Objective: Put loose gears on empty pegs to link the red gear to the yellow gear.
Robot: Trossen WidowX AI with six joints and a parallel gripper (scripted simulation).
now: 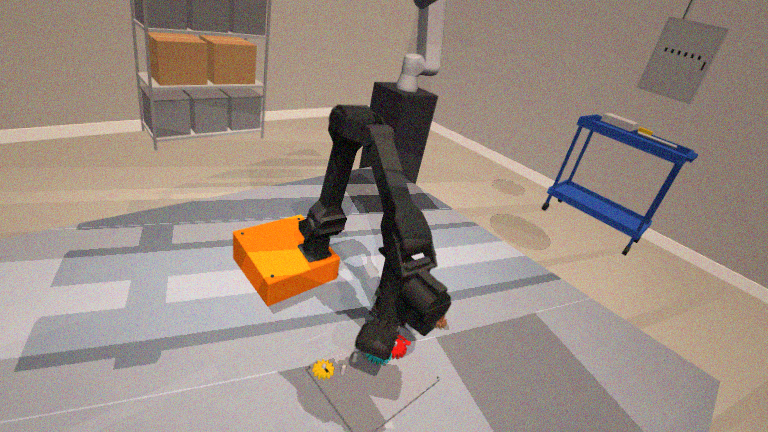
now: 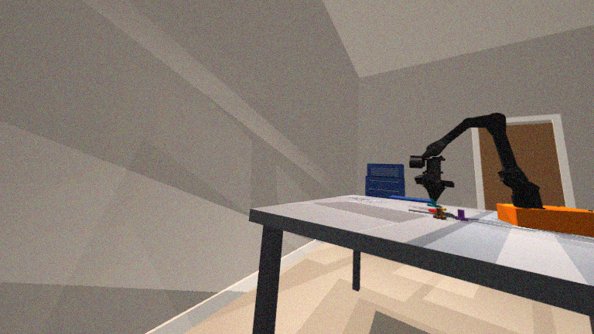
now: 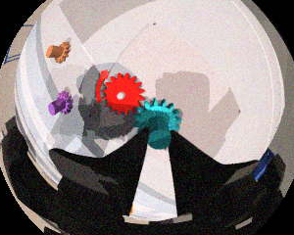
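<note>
My gripper tip is now 50 mm to the right of the red gear and 40 mm above it. Round my gripper tip: teal gear (10 mm below); then red arrow (80 mm to the left, 50 mm below, 20 mm behind); then yellow gear (110 mm to the right, 40 mm below, 30 mm behind).
</note>
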